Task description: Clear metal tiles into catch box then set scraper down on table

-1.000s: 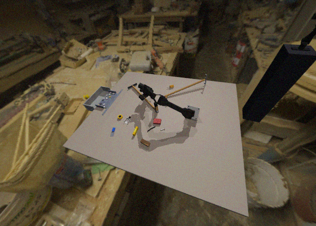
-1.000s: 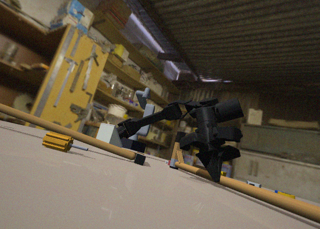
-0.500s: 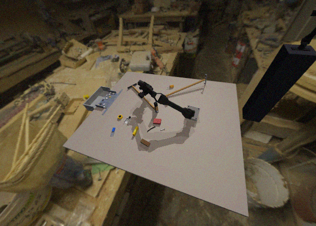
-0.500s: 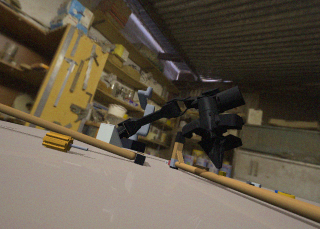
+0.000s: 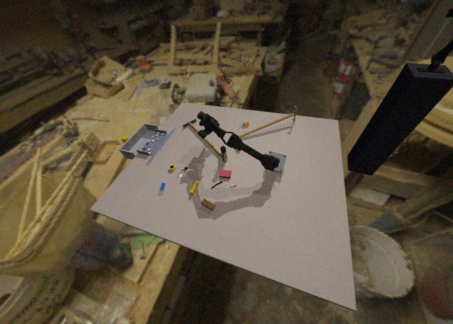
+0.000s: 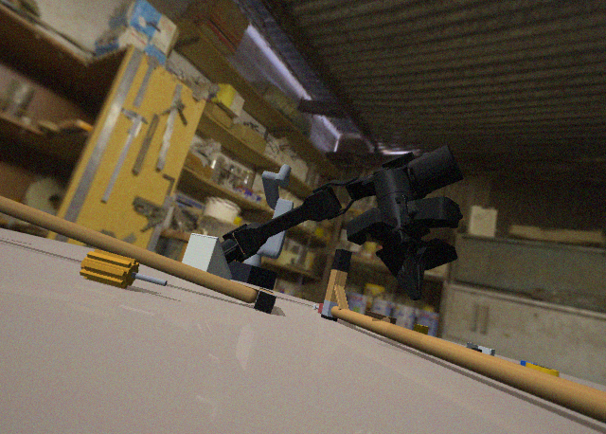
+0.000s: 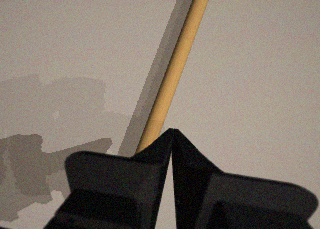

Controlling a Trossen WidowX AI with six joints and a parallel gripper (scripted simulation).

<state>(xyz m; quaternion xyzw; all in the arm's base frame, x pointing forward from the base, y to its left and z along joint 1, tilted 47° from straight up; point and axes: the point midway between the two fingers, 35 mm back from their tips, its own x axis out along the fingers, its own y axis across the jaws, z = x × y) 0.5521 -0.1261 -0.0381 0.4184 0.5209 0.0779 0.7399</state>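
Right now my gripper tip is 20 mm short of the long scraper, 10 mm to the right of it and 10 mm above it. From my gripper tip the other things lie so: orange piece: 230 mm behind, 270 mm to the right, 50 mm below; then yellow ring: 140 mm ahead, 360 mm to the left, 60 mm below; then silver clip: 30 mm ahead, 360 mm to the left, 60 mm below.
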